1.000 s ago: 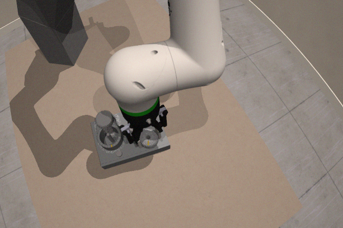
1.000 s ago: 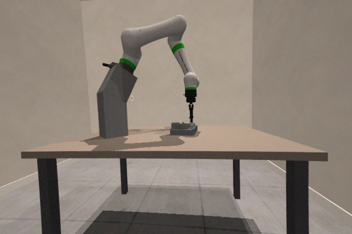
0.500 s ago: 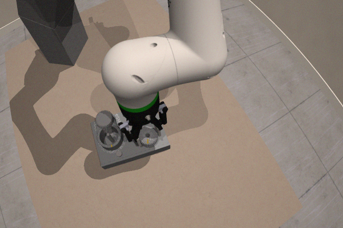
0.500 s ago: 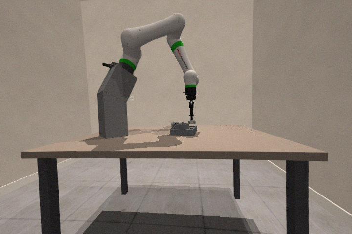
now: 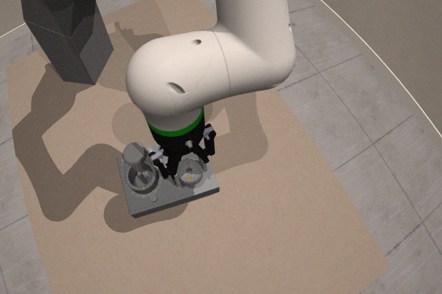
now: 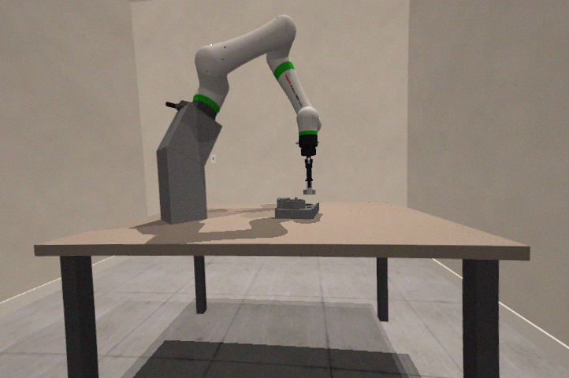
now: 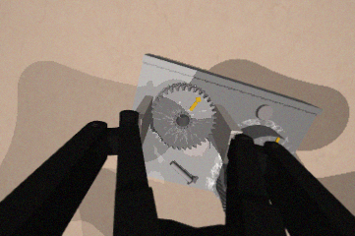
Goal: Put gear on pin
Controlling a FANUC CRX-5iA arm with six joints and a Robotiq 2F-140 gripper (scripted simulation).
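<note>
Right now my hand is 6 cm past the round disc, 3 cm to the left of it and 8 cm above it. Round my hand: bolt 11 cm behind, 3 cm to the right, 8 cm below; then gear 2 cm below.
</note>
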